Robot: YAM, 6 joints.
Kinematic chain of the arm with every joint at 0, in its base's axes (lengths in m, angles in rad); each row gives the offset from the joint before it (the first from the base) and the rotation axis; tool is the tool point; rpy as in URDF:
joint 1: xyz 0 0 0.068 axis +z
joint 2: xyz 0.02 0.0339 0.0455 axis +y
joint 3: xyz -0.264 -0.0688 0 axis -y
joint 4: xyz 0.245 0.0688 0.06 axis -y
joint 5: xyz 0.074 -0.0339 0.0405 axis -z
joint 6: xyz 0.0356 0 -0.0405 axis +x
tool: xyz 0 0 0 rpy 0 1.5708 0
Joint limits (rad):
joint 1: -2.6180..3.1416
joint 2: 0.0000..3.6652
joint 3: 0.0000..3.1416
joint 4: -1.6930..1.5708
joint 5: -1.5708..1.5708
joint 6: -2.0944..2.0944
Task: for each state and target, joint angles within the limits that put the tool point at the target. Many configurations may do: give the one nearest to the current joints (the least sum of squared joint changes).
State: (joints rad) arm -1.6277 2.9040 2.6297 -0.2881 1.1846 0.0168
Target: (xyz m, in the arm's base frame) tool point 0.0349 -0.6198 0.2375
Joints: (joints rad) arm -1.4737 2.8846 2.8683 0.0251 0.7923 0.0168
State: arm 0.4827 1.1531 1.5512 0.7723 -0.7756 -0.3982
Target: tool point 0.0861 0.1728 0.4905
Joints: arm 0.9645 1.0355 1.1194 0.7235 -0.8918 -0.3982
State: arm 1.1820 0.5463 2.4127 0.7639 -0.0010 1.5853
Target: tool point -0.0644 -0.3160 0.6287
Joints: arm 1.3682 0.8611 2.5936 0.5526 0.0143 1.5853
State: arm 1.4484 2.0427 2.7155 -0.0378 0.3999 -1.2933
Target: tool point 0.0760 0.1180 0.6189
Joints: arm 1.1307 1.2341 2.1332 -0.6366 0.5462 -1.2933
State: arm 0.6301 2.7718 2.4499 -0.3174 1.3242 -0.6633
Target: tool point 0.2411 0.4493 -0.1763
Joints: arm 1.1437 3.3341 2.4069 -0.2313 1.2107 -0.6633
